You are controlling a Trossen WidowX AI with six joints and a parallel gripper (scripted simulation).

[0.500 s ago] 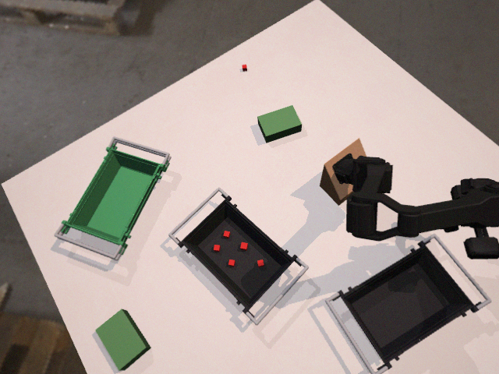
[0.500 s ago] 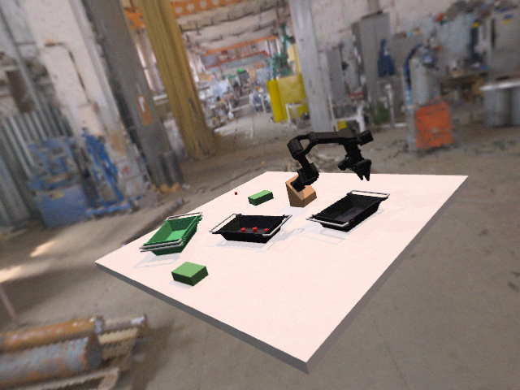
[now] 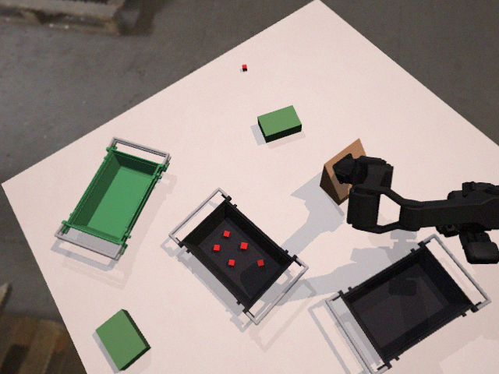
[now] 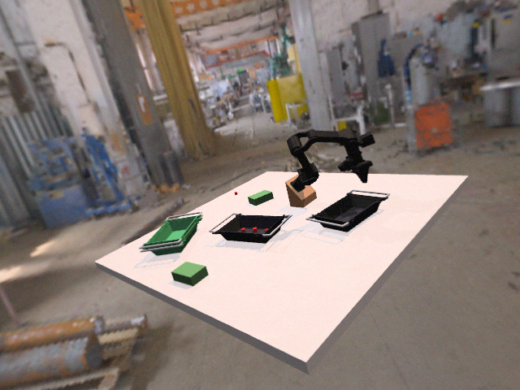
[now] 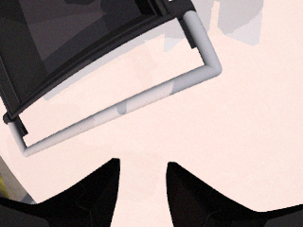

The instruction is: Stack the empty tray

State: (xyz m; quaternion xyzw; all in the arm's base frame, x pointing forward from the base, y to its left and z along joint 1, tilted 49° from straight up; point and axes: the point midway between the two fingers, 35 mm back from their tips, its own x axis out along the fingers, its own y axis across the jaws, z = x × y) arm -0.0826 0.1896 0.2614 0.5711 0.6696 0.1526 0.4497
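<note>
The black tray lies 200 mm ahead of my gripper tip, 50 mm below it and 10 mm to the left of it.
</note>
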